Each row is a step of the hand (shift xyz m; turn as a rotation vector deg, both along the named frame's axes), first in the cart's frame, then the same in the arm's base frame.
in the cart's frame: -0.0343 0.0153 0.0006 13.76 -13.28 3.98
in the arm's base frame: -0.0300 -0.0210 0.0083 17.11 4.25 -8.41
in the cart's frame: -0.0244 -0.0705 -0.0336 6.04 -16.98 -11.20
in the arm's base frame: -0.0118 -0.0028 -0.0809 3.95 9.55 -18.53
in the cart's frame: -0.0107 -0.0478 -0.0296 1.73 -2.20 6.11
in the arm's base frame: -0.0078 0.0070 -0.0563 5.64 -3.63 0.44
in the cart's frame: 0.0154 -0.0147 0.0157 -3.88 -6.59 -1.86
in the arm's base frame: 0.0257 -0.0034 -0.0053 -1.51 -2.26 -7.39
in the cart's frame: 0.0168 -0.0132 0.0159 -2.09 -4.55 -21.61
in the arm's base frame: 0.0263 -0.0024 -0.0036 -12.56 13.62 -12.21
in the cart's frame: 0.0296 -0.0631 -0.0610 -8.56 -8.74 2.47
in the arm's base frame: 0.0085 0.0544 -0.0745 -1.57 -8.87 -8.64
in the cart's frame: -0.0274 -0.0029 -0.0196 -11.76 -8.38 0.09
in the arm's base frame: -0.0303 -0.0045 -0.0144 -5.41 -9.23 -9.70
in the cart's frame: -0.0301 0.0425 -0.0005 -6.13 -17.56 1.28
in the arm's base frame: -0.0375 -0.0132 0.0337 2.69 -7.75 -16.74
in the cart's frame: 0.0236 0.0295 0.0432 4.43 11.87 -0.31
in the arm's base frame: 0.0317 -0.0111 0.0465 -1.28 5.03 11.56
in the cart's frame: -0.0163 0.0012 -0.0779 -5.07 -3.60 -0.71
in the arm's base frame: -0.0580 0.0460 -0.0293 -2.78 -3.43 -4.44
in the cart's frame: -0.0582 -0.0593 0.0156 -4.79 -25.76 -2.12
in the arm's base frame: -0.0114 -0.0594 -0.0590 4.64 -5.65 -25.25
